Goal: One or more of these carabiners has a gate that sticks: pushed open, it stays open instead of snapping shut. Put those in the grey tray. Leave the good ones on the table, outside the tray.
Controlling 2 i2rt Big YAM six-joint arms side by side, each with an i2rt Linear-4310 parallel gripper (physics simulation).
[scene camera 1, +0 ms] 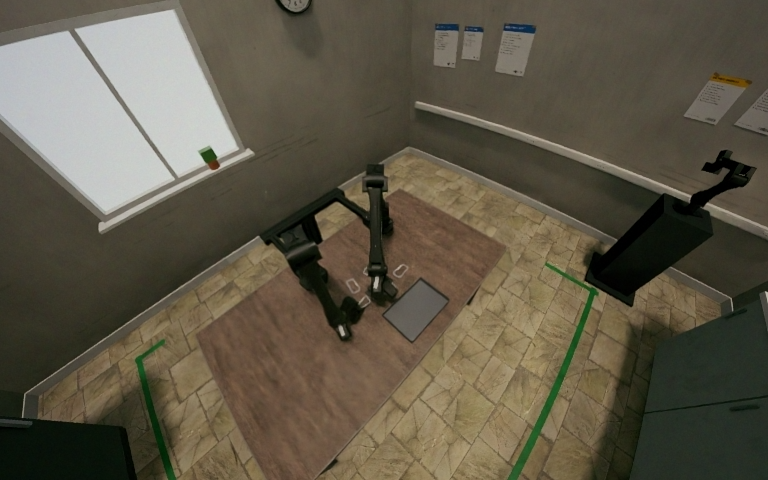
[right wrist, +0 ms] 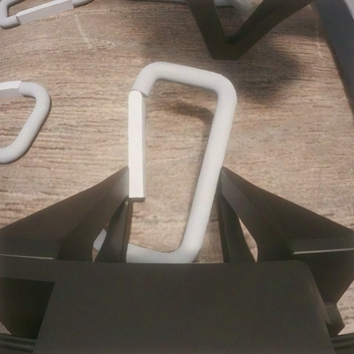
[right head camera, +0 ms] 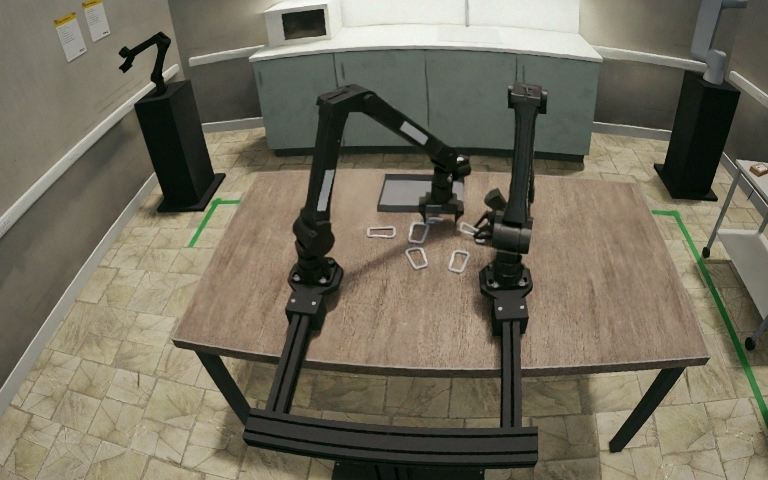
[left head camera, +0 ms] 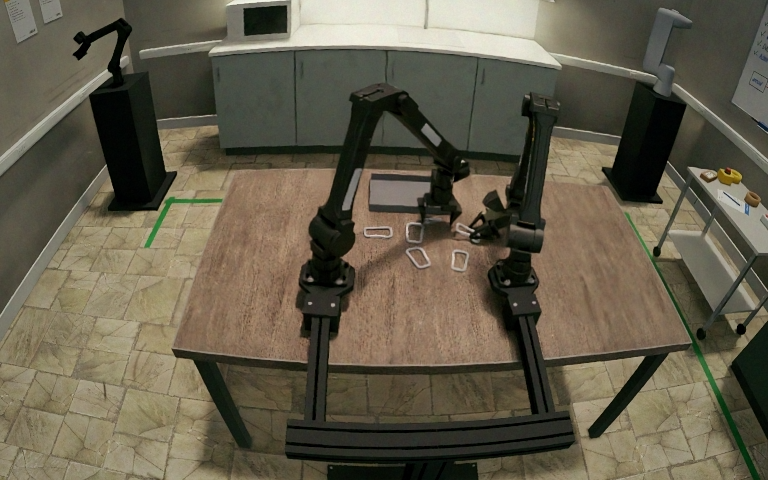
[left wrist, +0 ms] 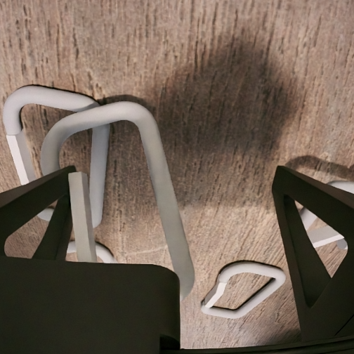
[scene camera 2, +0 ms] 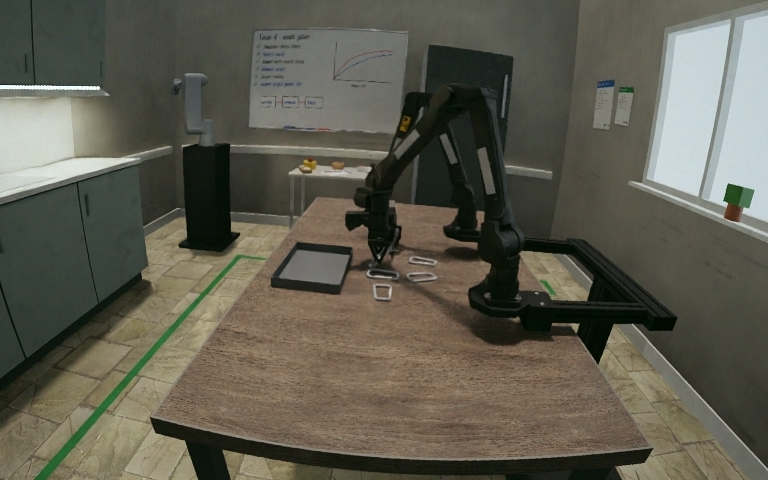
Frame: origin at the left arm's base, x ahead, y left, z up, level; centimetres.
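Where they show: left gripper, between the fingertips: (right head camera: 440, 223) (left head camera: 436, 224) (scene camera 2: 378, 258); right gripper, between the fingertips: (scene camera 1: 362, 305) (right head camera: 473, 233) (left head camera: 468, 233); left arm's base, origin of its link: (scene camera 1: 381, 223) (right head camera: 314, 274) (left head camera: 326, 275) (scene camera 2: 499, 295); right arm's base, origin of its link: (right head camera: 506, 278) (left head camera: 514, 276) (scene camera 2: 464, 230).
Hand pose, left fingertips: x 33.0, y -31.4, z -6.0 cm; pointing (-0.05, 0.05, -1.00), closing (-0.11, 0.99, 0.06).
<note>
Things, the pixels of their top centre, and the offset from my left fingertips. "spot": a spot on its surface instead.
- grey tray, centre of its top: (scene camera 2: 315, 260) (right head camera: 422, 189) (left head camera: 412, 189) (scene camera 1: 416, 306) dx +18.8, dy +8.0, dz +0.2 cm
- carabiner, a spot on its surface: (left head camera: 461, 224) spot: dx +0.3, dy -8.6, dz +0.4 cm
Several white carabiners (left head camera: 377, 228) (right head camera: 381, 228) (scene camera 2: 382, 299) lie flat on the table near the grey tray (left head camera: 396, 210) (scene camera 1: 416, 310) (scene camera 2: 311, 272). My left gripper (left head camera: 439, 220) (left wrist: 175, 176) is open above the carabiners, just in front of the tray. A carabiner (left wrist: 165, 200) hangs at one of its fingers, above another carabiner (left wrist: 100, 175) on the table; its gate stands inward, its lower end hidden. My right gripper (right wrist: 174, 177) is shut on a carabiner (right wrist: 215, 145) (left head camera: 461, 224), one finger against the gate, one against the spine. That gate's free end stands inward, apart from the frame.
The left forearm reaches across to the middle and partly hides the tray. The two grippers are close together; a finger of the other gripper (right wrist: 225, 50) shows at the top of the right wrist view. A white trolley (left head camera: 741, 226) stands beyond the table's right edge.
</note>
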